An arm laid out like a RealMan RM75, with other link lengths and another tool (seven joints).
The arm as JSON. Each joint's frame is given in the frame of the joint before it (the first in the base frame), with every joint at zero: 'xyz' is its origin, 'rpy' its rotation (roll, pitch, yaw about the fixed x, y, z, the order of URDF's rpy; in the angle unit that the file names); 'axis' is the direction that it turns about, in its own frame. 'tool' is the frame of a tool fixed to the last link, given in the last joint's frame.
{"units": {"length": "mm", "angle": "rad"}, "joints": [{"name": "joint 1", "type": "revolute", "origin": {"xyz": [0.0, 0.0, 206.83], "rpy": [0.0, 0.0, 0.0]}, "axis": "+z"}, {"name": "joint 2", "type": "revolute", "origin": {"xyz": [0.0, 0.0, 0.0], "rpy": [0.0, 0.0, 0.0]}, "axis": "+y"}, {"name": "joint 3", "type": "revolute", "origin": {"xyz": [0.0, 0.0, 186.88], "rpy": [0.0, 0.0, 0.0]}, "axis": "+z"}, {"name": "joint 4", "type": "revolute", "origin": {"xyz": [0.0, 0.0, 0.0], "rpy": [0.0, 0.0, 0.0]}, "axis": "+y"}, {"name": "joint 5", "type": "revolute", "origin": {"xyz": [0.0, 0.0, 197.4], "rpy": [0.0, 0.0, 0.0]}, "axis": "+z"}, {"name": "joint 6", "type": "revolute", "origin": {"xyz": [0.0, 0.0, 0.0], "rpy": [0.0, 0.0, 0.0]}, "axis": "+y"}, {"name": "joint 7", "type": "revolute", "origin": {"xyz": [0.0, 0.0, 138.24], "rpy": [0.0, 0.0, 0.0]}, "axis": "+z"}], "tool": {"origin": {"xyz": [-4.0, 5.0, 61.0], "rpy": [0.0, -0.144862, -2.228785]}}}
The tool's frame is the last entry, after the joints.
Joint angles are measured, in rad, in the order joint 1, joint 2, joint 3, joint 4, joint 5, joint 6, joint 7. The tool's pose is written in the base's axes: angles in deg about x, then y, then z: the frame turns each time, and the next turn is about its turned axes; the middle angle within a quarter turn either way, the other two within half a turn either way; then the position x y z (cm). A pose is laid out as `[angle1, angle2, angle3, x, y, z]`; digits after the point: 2 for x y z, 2 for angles.
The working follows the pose.
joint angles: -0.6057 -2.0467 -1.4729 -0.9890 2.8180 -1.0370 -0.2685
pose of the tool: [-148.83, -30.92, 167.45, -23.94, 35.08, -8.28]
Where each joint sits with the arm in this pose, in the base's axes (m; each line is computed from the numbers above, not from the rounded line before):
joint 1: 0.0000 0.0000 0.2068
joint 2: 0.0000 0.0000 0.2068
joint 3: -0.1366 0.0946 0.1212
joint 4: -0.1366 0.0946 0.1212
joint 5: -0.1163 0.2802 0.0572
joint 6: -0.1163 0.2802 0.0572
joint 7: -0.2033 0.3320 -0.0369
the tool: -0.2394 0.3508 -0.0828

